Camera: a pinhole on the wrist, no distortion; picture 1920 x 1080 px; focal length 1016.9 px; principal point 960.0 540.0 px. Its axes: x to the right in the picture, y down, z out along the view. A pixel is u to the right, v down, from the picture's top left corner.
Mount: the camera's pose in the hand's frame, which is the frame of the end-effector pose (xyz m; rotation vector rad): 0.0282 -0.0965 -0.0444 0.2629 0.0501 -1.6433
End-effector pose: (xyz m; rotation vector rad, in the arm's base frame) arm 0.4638 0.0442 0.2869 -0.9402 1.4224 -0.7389
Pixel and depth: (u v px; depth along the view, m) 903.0 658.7 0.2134
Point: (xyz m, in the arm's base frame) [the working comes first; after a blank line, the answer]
In the camera's frame: -0.0120 0.0249 0.2134

0.6468 -0.0204 0.3739
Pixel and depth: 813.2 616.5 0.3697
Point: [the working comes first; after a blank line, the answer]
In the camera's frame: -0.0534 0.0278 0.3697

0.8041 0.0141 0.3594
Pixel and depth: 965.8 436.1 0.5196
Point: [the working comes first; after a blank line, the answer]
In the camera's frame: 0.0030 -0.0531 0.5196

0.9315 0.0822 0.4658
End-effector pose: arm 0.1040 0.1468 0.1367 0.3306 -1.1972 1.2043
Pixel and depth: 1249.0 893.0 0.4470
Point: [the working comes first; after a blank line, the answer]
In the camera's frame: 0.1270 0.1552 0.4470

0.1570 -0.2078 0.5018
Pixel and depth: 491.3 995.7 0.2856
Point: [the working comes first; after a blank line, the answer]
In the camera's frame: -0.1316 0.1280 0.2856

-0.0276 -0.0065 0.3634
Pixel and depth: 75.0 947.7 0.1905
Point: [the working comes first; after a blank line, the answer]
In the camera's frame: -0.1658 0.0764 0.1905

-0.0221 0.0656 0.2760
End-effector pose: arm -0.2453 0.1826 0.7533 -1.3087 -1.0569 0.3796
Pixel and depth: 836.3 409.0 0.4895
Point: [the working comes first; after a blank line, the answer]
In the camera's frame: -0.0595 -0.0631 0.4895

-0.6833 0.3317 0.7836
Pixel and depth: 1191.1 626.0 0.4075
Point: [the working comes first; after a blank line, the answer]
In the camera's frame: 0.0926 0.0345 0.4075

-0.6005 0.3073 0.9623
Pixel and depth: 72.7 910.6 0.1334
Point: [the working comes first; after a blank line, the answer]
In the camera's frame: -0.1164 0.0486 0.1334

-0.3075 0.2964 0.7805
